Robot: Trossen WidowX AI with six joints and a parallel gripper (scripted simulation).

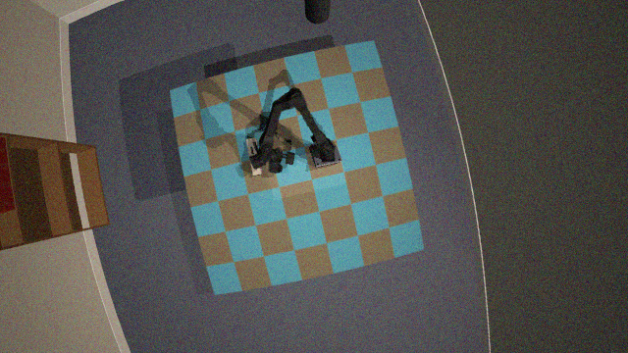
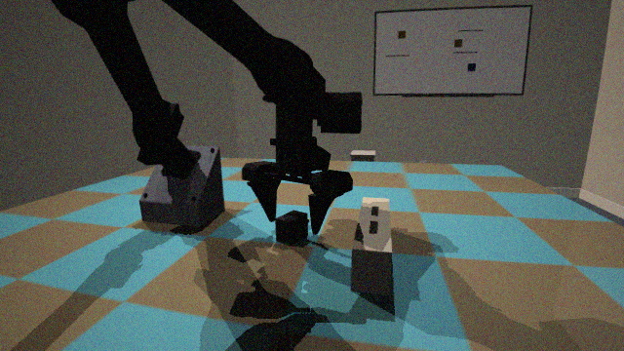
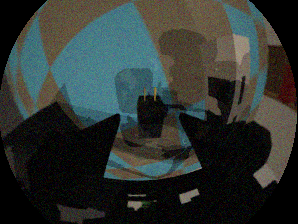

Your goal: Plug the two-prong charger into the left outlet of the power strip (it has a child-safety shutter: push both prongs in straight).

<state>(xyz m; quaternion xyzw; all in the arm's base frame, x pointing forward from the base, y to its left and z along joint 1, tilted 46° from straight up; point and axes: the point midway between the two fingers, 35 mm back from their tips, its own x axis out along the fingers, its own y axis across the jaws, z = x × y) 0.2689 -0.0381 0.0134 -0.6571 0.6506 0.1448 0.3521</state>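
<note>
Right now the two-prong charger is 2 cm to the left of my gripper tip.
</note>
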